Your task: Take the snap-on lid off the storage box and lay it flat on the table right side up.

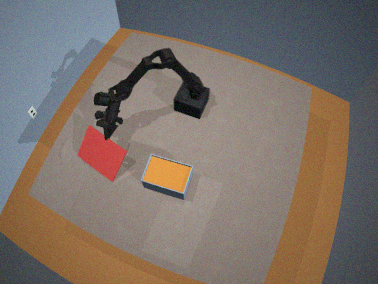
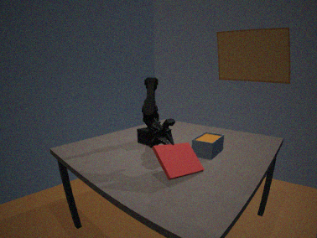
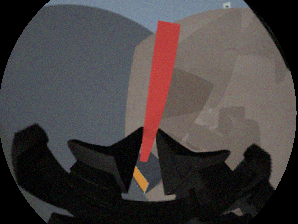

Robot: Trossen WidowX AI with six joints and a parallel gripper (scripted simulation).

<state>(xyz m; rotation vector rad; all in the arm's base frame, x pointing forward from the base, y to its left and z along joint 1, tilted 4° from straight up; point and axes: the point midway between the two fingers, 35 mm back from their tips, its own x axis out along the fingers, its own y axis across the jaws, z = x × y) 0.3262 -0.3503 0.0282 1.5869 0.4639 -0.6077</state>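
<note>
The red lid is 6 cm ahead of my gripper tip, 5 cm below it and 3 cm to the right of it. The rest, counted from my gripper tip: storage box: 31 cm to the left, 9 cm ahead, 8 cm below.
</note>
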